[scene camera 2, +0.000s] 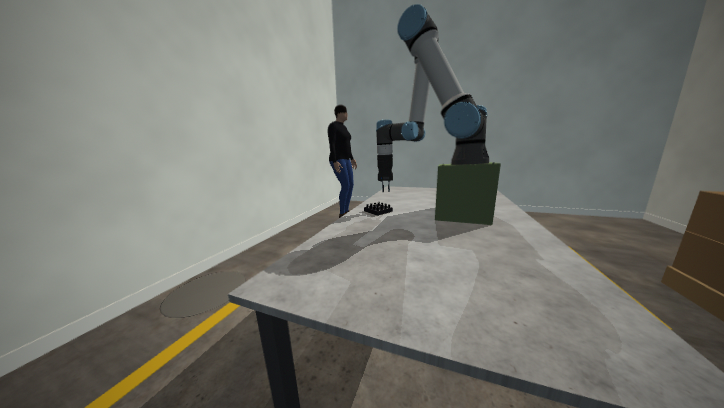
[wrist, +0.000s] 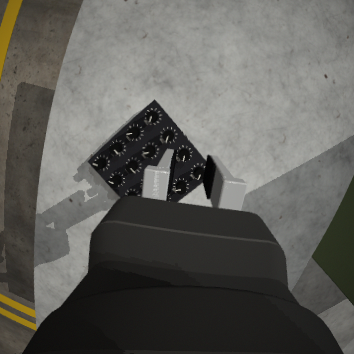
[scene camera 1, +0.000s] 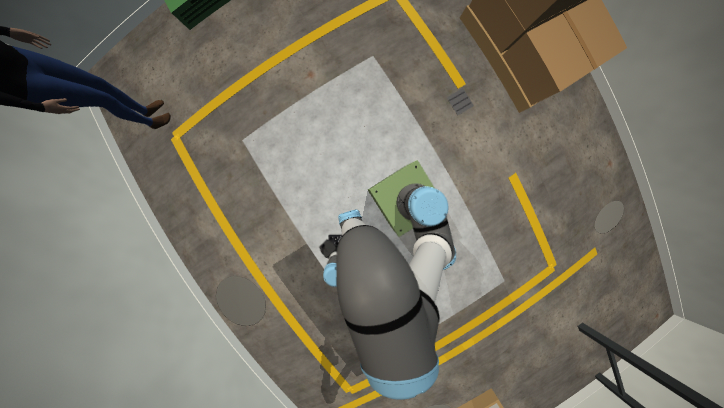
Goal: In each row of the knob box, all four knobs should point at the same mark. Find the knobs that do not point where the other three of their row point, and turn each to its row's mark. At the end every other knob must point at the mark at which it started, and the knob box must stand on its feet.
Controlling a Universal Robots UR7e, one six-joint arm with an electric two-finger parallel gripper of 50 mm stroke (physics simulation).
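Places are measured from the arm's base along level axes (x ahead, y left, z up), in metres.
Where they show: gripper, fingertip midpoint: [scene camera 2: 386, 191] [wrist: 189, 165]; arm's base, origin of the base link: [scene camera 2: 469, 163].
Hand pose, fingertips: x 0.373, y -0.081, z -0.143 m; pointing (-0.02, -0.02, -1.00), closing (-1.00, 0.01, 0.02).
Note:
Things, the pixels of their centre, and the offset from my fingertips. Level surfaces: height alone.
- black knob box, body centre: [wrist: 149, 165] [scene camera 2: 378, 208] 0.039 m ahead, 0.023 m left, 0.084 m down
- first knob, body centre: [wrist: 151, 116] 0.041 m ahead, 0.034 m right, 0.072 m down
- third knob, body centre: [wrist: 183, 154] 0.002 m ahead, 0.003 m left, 0.072 m down
- row's end knob, body centre: [wrist: 199, 172] 0.017 m back, 0.021 m left, 0.072 m down
- grey table, its level: 0.103 m down
The black knob box [scene camera 2: 378, 208] [wrist: 142, 142] lies level on the table, face up, seen as a diamond in the wrist view. In the row from its top corner, the first knob [wrist: 152, 117] and the third knob [wrist: 184, 154] point roughly down in that view. In the row beside it, two knobs [wrist: 134, 133] [wrist: 150, 150] point left. The row's end knob [wrist: 198, 172] is too small to read surely. Several lower knobs are hidden by the gripper. My gripper [scene camera 2: 385, 189] [wrist: 189, 165] is partly open and empty, pointing down, well above the box.
The box stands near the long edge of the grey table [scene camera 1: 324, 136] [scene camera 2: 379, 288] [wrist: 250, 75]. The arm's green pedestal [scene camera 1: 390, 197] [scene camera 2: 467, 197] [wrist: 337, 250] stands to the right. A person [scene camera 1: 60, 78] [scene camera 2: 340, 139] stands on the floor. Cardboard boxes [scene camera 1: 557, 50] [scene camera 2: 709, 238] stand beyond the table.

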